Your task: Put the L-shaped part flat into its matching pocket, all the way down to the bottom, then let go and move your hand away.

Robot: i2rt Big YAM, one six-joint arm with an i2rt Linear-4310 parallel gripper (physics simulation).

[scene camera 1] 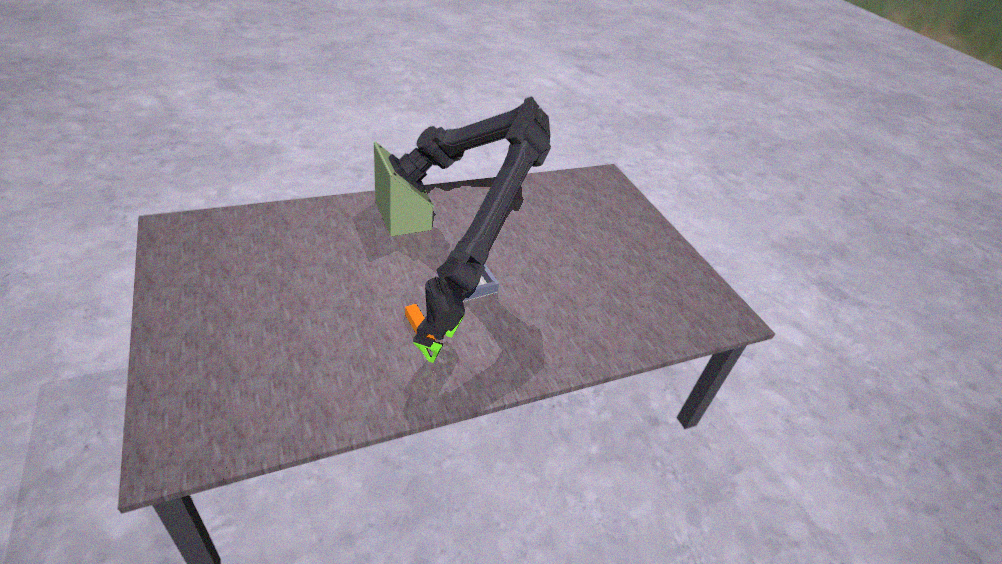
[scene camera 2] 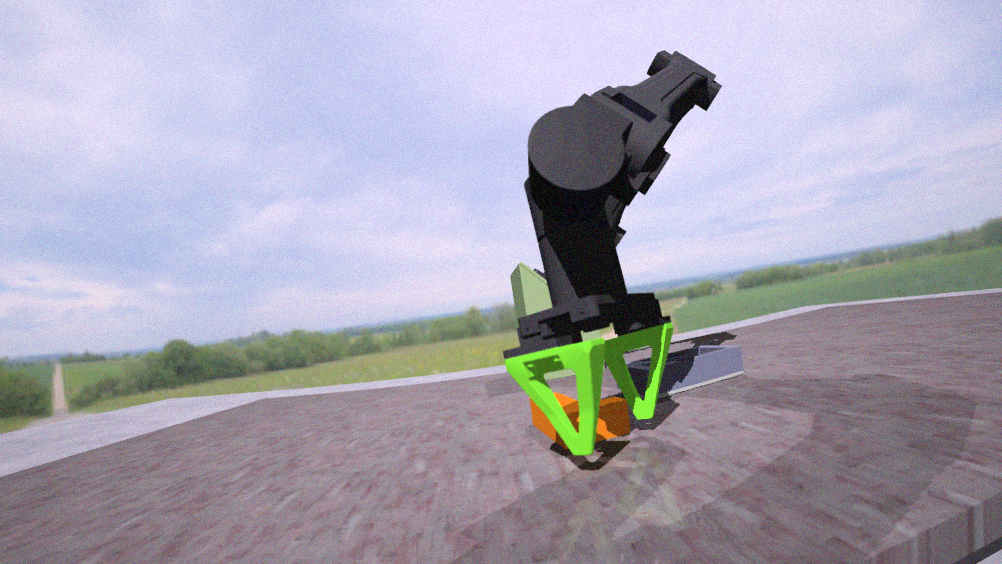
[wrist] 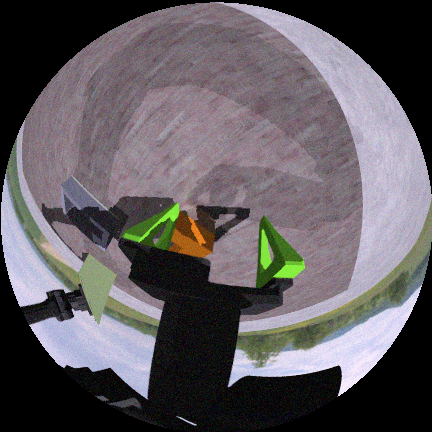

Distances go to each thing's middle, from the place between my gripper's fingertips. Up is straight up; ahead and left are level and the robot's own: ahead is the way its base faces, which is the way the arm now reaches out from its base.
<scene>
My gripper is now 100 mm past the orange L-shaped part [scene camera 2: 613,420] and 10 mm to the left of it.
</scene>
